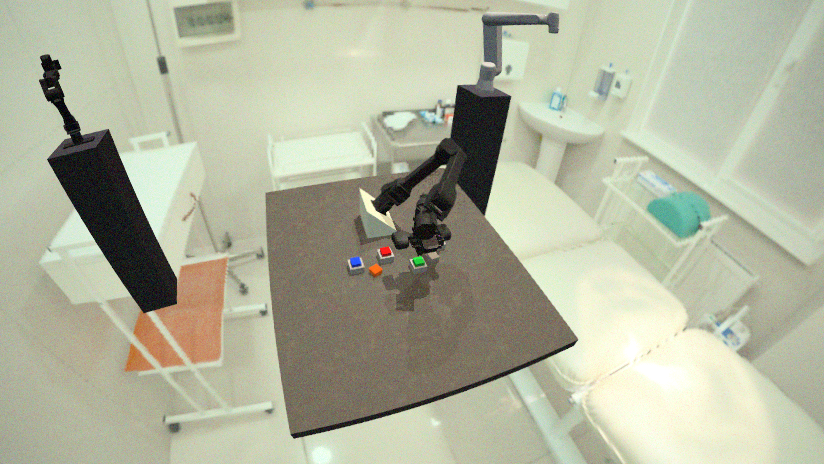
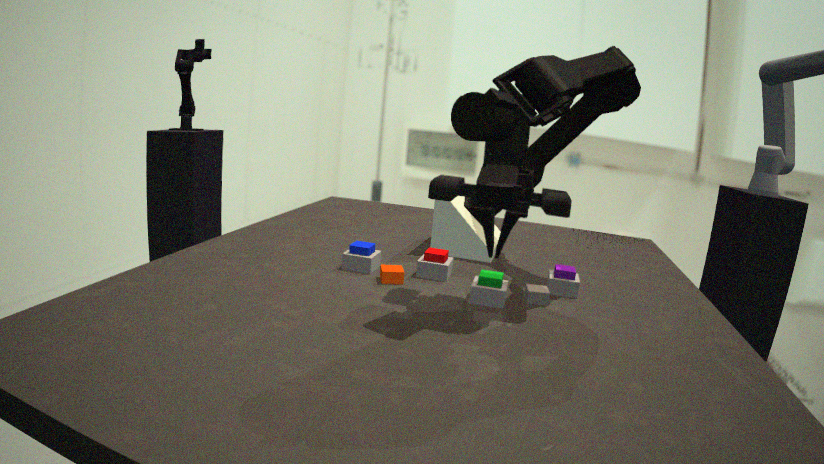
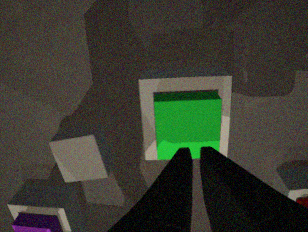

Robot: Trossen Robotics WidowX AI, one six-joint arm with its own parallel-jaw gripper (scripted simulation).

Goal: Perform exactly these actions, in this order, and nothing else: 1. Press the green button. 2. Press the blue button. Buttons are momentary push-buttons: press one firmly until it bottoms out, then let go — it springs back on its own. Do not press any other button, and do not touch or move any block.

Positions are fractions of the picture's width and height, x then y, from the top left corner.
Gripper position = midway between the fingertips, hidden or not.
my gripper: image 1 0.51,0.55; image 2 0.60,0.55; image 3 0.63,0.68
